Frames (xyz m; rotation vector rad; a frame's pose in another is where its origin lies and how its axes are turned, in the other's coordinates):
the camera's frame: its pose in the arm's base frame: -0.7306 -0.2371 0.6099 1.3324 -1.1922 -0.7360
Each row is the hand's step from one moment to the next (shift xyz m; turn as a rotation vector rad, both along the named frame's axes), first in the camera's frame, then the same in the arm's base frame.
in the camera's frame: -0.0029 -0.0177 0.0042 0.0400 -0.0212 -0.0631
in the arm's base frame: -0.0009 -0.0015 -0.0183 0.0750 -0.0201 -0.0016
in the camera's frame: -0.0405 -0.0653 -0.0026 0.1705 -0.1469 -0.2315
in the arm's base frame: 0.0051 0.0281 -0.0714 0.2972 -0.1068 -0.0670
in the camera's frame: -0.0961 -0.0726 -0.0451 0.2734 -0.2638 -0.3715
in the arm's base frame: 0.0303 0.0926 -0.0840 0.4831 -0.1758 -0.1345
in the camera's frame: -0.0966 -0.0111 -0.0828 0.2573 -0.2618 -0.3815
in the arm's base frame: 0.0517 0.1152 -0.0189 0.4873 -0.1572 -0.1346
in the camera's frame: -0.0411 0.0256 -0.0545 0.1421 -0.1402 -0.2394
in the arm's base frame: 0.0333 0.0602 0.0242 0.2949 -0.0767 -0.0656
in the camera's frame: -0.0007 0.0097 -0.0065 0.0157 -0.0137 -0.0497
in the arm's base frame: 0.0037 0.0043 0.0102 0.0539 -0.0006 -0.0018
